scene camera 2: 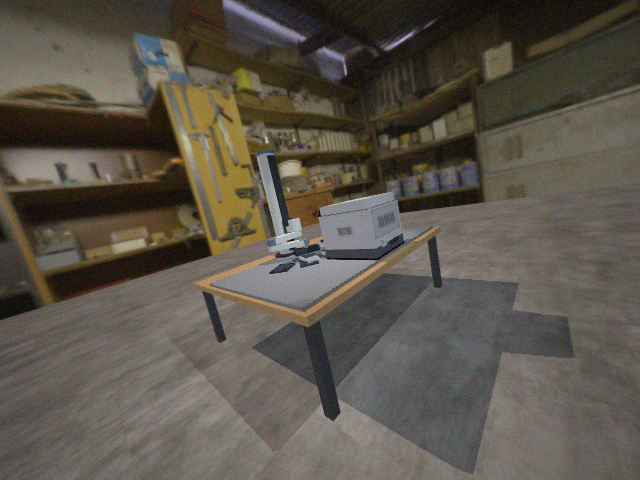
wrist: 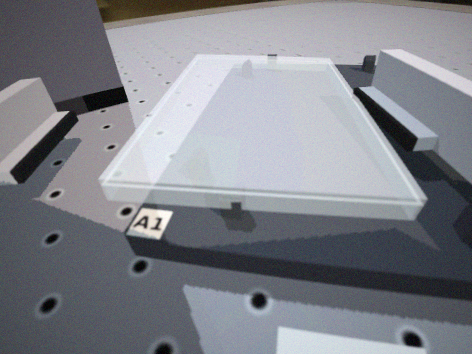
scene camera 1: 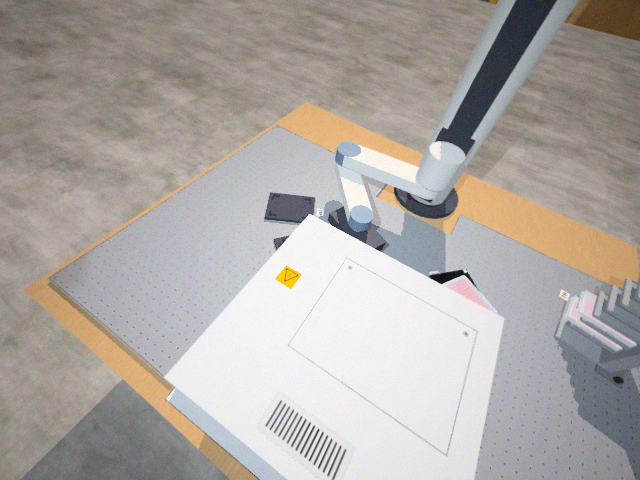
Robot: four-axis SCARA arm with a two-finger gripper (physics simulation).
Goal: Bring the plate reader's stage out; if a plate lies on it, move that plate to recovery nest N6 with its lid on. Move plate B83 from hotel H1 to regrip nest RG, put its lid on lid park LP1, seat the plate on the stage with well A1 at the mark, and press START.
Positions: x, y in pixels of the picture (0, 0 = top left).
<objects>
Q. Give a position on a plate reader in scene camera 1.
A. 240, 451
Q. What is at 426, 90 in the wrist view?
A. The gripper.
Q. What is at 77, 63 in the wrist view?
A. A plate reader.
</objects>
